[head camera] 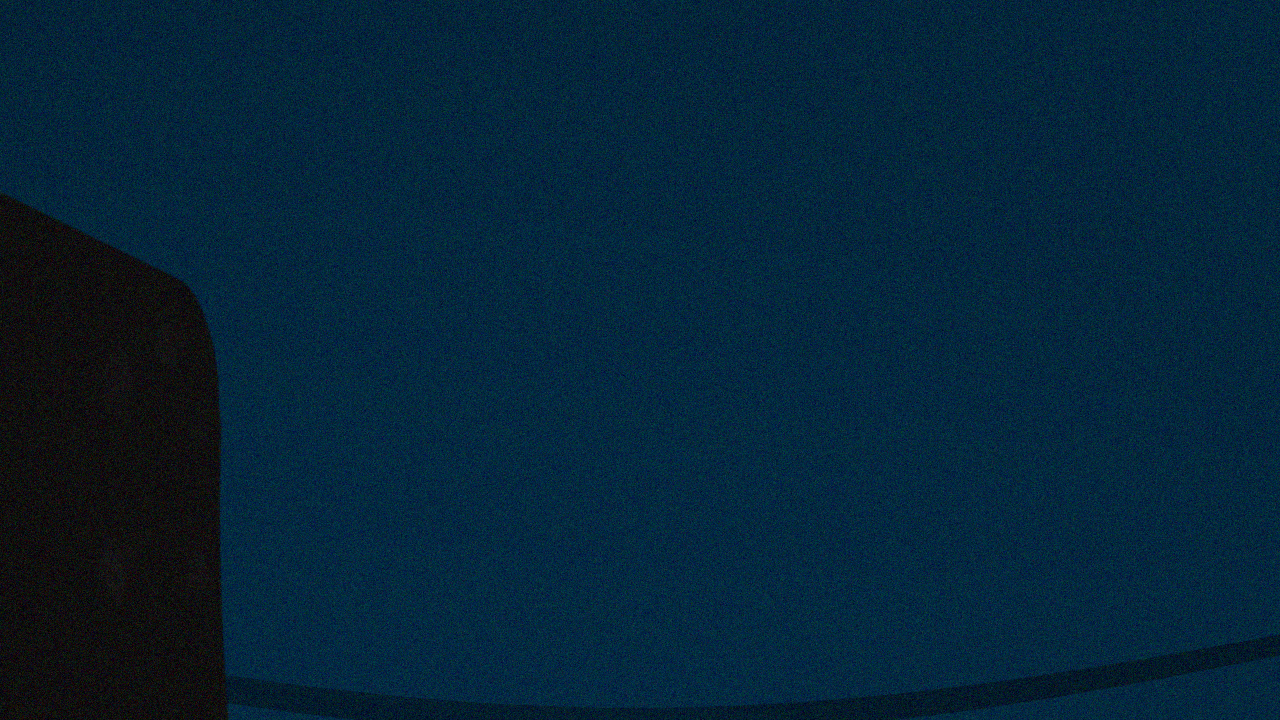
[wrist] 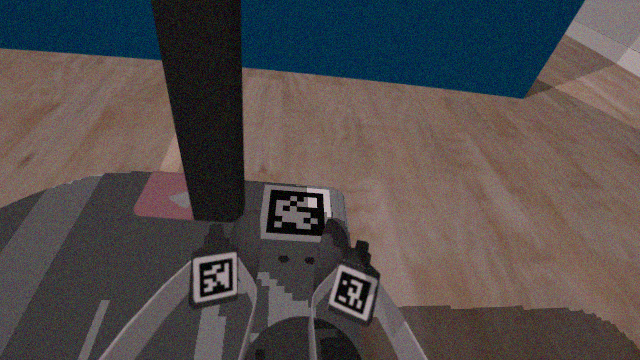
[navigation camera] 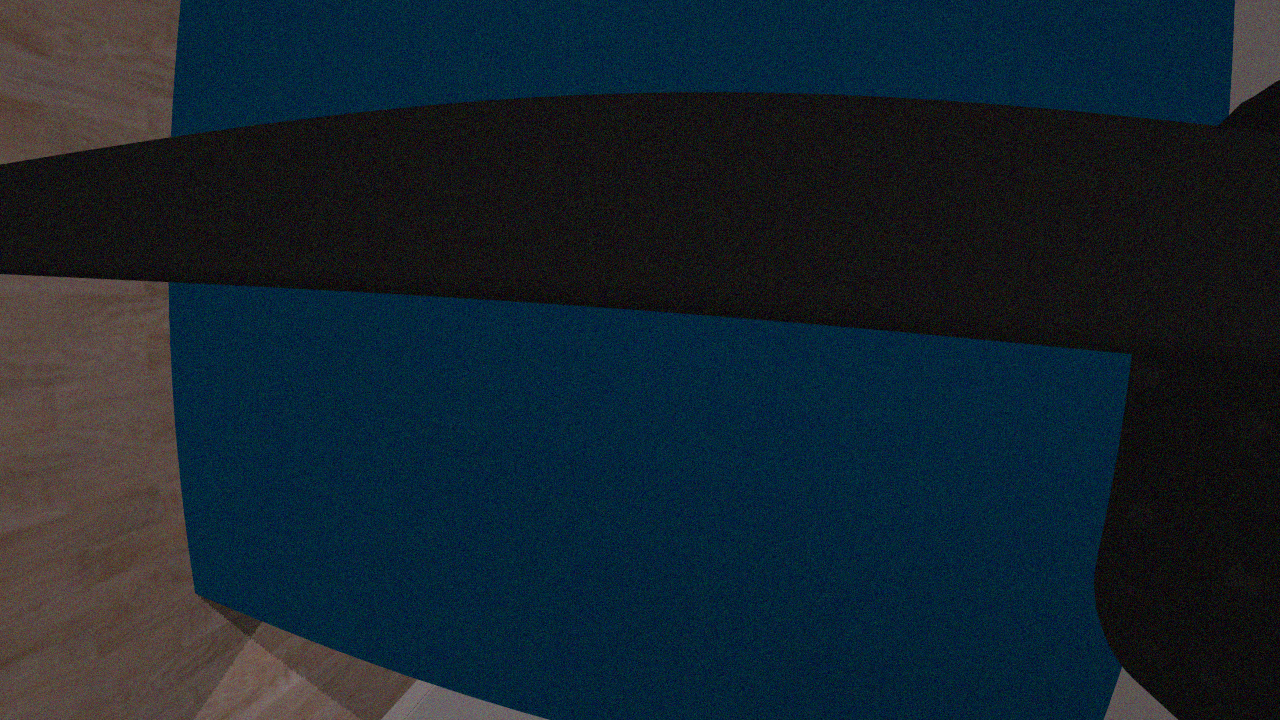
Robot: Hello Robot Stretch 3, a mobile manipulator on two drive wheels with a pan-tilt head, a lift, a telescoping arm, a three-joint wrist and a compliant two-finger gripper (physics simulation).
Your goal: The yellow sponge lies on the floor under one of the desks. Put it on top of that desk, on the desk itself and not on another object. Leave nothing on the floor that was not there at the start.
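Places are measured from the robot's base along level axes (x ahead, y left, z up), in millimetres.
Pixels of known places: gripper, fingertip midpoint: (wrist: 289,239).
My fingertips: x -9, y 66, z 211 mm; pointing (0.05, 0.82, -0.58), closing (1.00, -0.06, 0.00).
Behind a point stands the place of what it marks.
My gripper (wrist: 289,239) {y 66, x -9, z 211 mm} shows low in the wrist view, above my grey base. Its two fingers stand apart with a gap between them, and no object shows between the tips. The gripper is open. The yellow sponge does not show in the head, navigation or wrist view. No desk top can be made out in these views.
A large blue upright panel (head camera: 716,358) {y 754, x 75, z 1156 mm} (navigation camera: 626,501) {y 763, x 233, z 1100 mm} (wrist: 380,40) {y 761, x 203, z 111 mm} stands close by. A dark part of my own body (head camera: 98,465) {y 125, x 7, z 1358 mm} (navigation camera: 626,197) {y 116, x -65, z 1236 mm} blocks some of it. My black mast (wrist: 210,125) {y 116, x -62, z 251 mm} rises from my base (wrist: 50,260) {y 70, x -170, z 160 mm}. Wooden floor (navigation camera: 80,429) {y 574, x 243, z 0 mm} (wrist: 440,190) {y 341, x 272, z 0 mm} lies beside the panel.
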